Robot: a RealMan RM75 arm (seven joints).
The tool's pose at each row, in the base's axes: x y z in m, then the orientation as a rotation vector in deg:
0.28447 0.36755 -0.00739 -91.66 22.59 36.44
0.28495 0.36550 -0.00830 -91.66 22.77 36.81
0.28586 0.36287 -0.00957 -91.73 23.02 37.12
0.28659 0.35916 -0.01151 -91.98 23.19 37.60
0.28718 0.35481 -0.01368 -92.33 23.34 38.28
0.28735 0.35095 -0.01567 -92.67 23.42 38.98
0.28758 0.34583 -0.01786 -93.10 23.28 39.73
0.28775 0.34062 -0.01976 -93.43 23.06 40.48
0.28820 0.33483 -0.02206 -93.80 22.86 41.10
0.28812 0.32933 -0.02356 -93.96 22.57 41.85
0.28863 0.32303 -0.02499 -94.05 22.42 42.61
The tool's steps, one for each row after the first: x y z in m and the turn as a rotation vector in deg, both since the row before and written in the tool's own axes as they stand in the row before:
0.00070 0.00071 -0.00206 -0.08 -0.11 0.34
0.00119 0.00082 -0.00270 -0.12 -0.01 0.35
0.00135 0.00160 -0.00370 -0.35 -0.09 0.40
0.00132 0.00197 -0.00428 -0.50 -0.18 0.51
0.00094 0.00204 -0.00372 -0.51 -0.24 0.48
0.00097 0.00239 -0.00494 -0.65 -0.36 0.36
0.00071 0.00227 -0.00501 -0.57 -0.43 0.31
0.00108 0.00255 -0.00560 -0.57 -0.33 0.25
0.00018 0.00227 -0.00523 -0.43 -0.53 0.26
0.00042 0.00206 -0.00613 -0.35 -0.48 0.36

